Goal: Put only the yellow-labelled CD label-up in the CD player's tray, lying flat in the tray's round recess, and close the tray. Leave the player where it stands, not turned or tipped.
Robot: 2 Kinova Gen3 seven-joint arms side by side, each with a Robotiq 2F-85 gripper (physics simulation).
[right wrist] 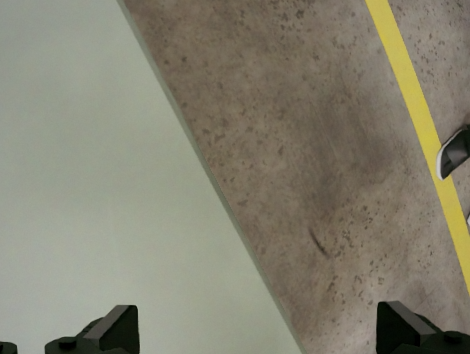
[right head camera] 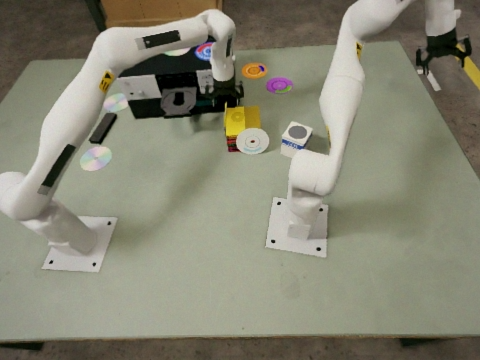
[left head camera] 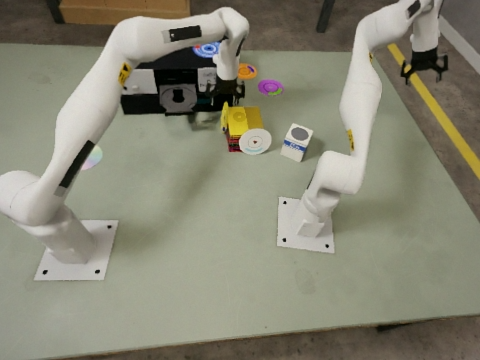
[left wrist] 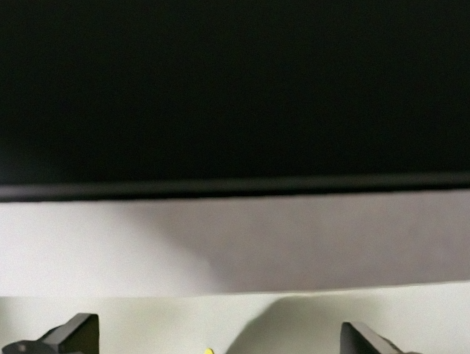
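Pixels of known places: left gripper, fingertip midpoint: (right head camera: 225, 104) (left head camera: 223, 103) (left wrist: 220, 346); right gripper, fingertip midpoint: (right wrist: 257, 331) (right head camera: 443, 71) (left head camera: 422, 83); left arm's base, origin of the base link: (right head camera: 81, 242) (left head camera: 79, 248); right arm's base, origin of the base link: (right head camera: 297, 225) (left head camera: 305, 223).
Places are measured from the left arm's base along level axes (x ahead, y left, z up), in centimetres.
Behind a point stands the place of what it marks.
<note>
The CD player (left head camera: 140, 103) {x 56.4, y -8.6, z 5.5 cm} (right head camera: 145, 108) {x 56.2, y -7.5, z 5.3 cm} (left wrist: 230, 100) stands at the back with its grey tray (left head camera: 189, 100) {x 50.7, y -28.3, z 13.0 cm} (right head camera: 188, 103) {x 50.4, y -28.2, z 13.0 cm} out and no disc visible on it. The yellow-labelled CD (left head camera: 224, 118) {x 48.8, y -41.5, z 6.9 cm} leans nearly upright against the left side of a case stack (left head camera: 254, 116) {x 48.0, y -52.2, z 9.3 cm} (right head camera: 251, 116) {x 47.7, y -51.7, z 9.3 cm}; its tip shows at the bottom of the left wrist view. My left gripper (left head camera: 225, 100) {x 56.9, y -40.8, z 6.9 cm} (right head camera: 226, 102) {x 56.9, y -40.8, z 6.9 cm} (left wrist: 220, 342) {x 56.9, y -40.8, z 6.9 cm} is open and empty, pointing down above the yellow CD, close to the player's right front. My right gripper (left head camera: 423, 80) {x 60.2, y -117.3, z 18.4 cm} (right head camera: 444, 68) {x 60.2, y -117.3, z 18.4 cm} (right wrist: 257, 331) {x 60.2, y -117.3, z 18.4 cm} is open and empty, far right, near the table edge.
A white disc (left head camera: 247, 144) {x 37.8, y -49.6, z 5.1 cm} (right head camera: 245, 144) {x 38.0, y -49.8, z 4.8 cm} leans on the stack's front. A tea box (left head camera: 294, 146) {x 36.1, y -66.5, z 6.8 cm} (right head camera: 292, 145) {x 36.1, y -66.5, z 6.8 cm} stands right of it. Orange (left head camera: 246, 70) {x 89.6, y -51.7, z 0.1 cm} (right head camera: 248, 71) {x 88.2, y -48.0, z 0.1 cm} and purple (left head camera: 265, 87) {x 77.3, y -60.0, z 0.3 cm} (right head camera: 272, 85) {x 77.3, y -59.4, z 0.4 cm} discs lie behind. A black remote (right head camera: 103, 128) {x 47.8, y 9.0, z 2.0 cm} lies at left between silver discs.
</note>
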